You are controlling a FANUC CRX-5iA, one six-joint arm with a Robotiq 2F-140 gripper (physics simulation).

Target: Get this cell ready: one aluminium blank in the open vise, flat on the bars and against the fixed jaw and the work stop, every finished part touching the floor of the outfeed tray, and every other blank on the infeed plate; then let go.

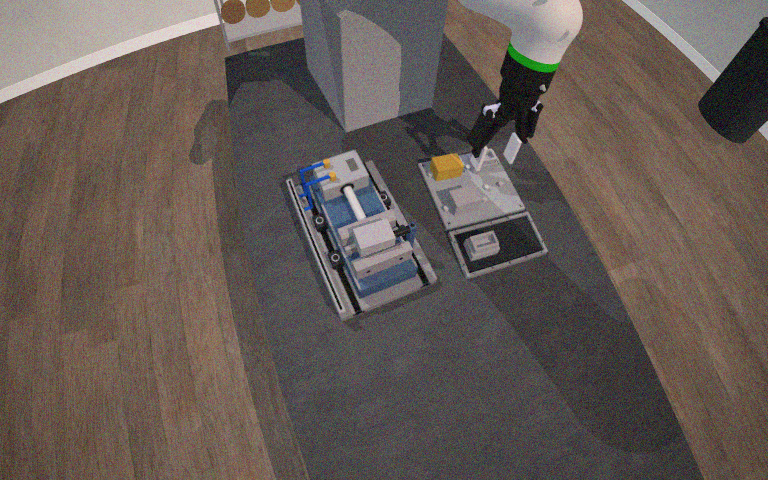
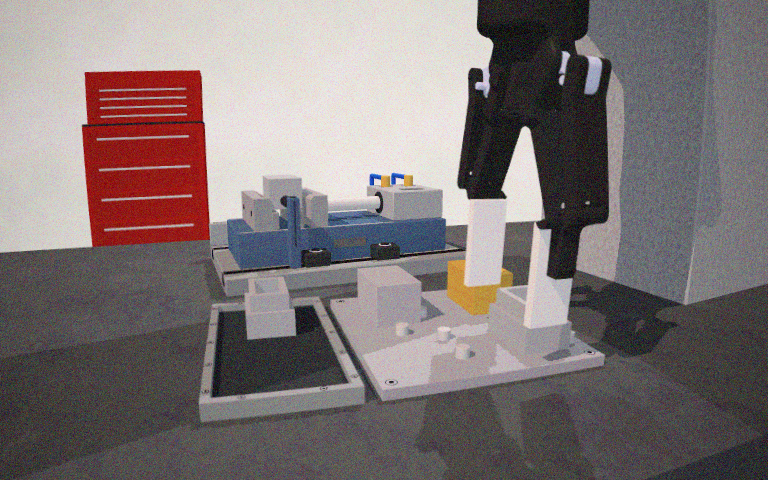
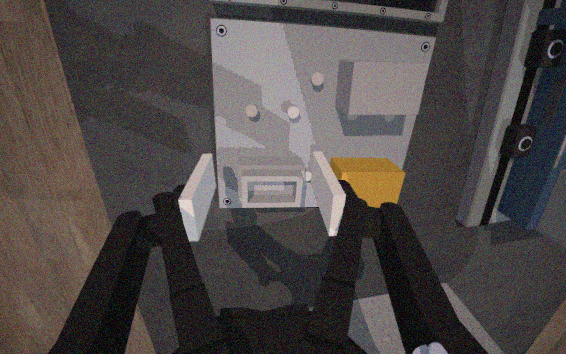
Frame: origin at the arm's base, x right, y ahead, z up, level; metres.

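Seen in the pictures: gripper, fingertip midpoint: (image 1: 491,162) (image 2: 510,302) (image 3: 263,169).
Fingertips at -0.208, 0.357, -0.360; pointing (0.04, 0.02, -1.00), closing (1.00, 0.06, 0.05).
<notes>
Pixels of each thing's middle, then the offset from my fingertips to it, as dx, dy, dz. "spot": a spot on its surface instead.
- plain aluminium blank at the middle of its body: (image 2: 281,191) (image 1: 374,238) +0.306, +0.144, +0.056
- vise at the middle of its body: (image 2: 334,226) (image 1: 357,222) +0.319, +0.078, +0.007
- work stop at a spot on its surface: (image 2: 292,232) spot: +0.230, +0.139, +0.018
- infeed plate at the middle of its body: (image 2: 449,329) (image 3: 318,128) (image 1: 471,186) +0.053, +0.026, -0.038
- yellow block at the middle of its body: (image 2: 478,285) (image 3: 362,182) (image 1: 446,167) +0.098, -0.020, -0.016
- peg at a spot on its surface: (image 2: 462,350) (image 3: 246,108) spot: -0.015, +0.045, -0.027
A plain aluminium blank (image 1: 372,236) (image 2: 282,183) sits upright between the jaws of the vise (image 1: 387,277) (image 2: 339,240); its contact with bars, fixed jaw and work stop (image 1: 411,229) (image 2: 292,232) is unclear. Another blank (image 1: 467,196) (image 2: 390,294) (image 3: 385,87) stands on the infeed plate (image 1: 504,198) (image 2: 376,362) (image 3: 250,50). A stepped, pocketed finished part (image 2: 529,333) (image 3: 272,200) stands at the plate's corner. Another finished part (image 1: 481,245) (image 2: 270,323) stands in the outfeed tray (image 1: 504,269) (image 2: 277,405) (image 3: 360,8). My gripper (image 1: 496,155) (image 2: 514,300) (image 3: 263,169) is open and empty, its pads over either side of the corner part.
A yellow block (image 1: 447,166) (image 2: 472,289) (image 3: 372,182) stands on the plate beside one finger. Several small pegs stick up from the plate, including a peg (image 2: 462,350) (image 3: 251,111). A grey column (image 1: 370,67) (image 2: 656,141) rises behind. A red tool cabinet (image 2: 144,152) stands beyond the vise.
</notes>
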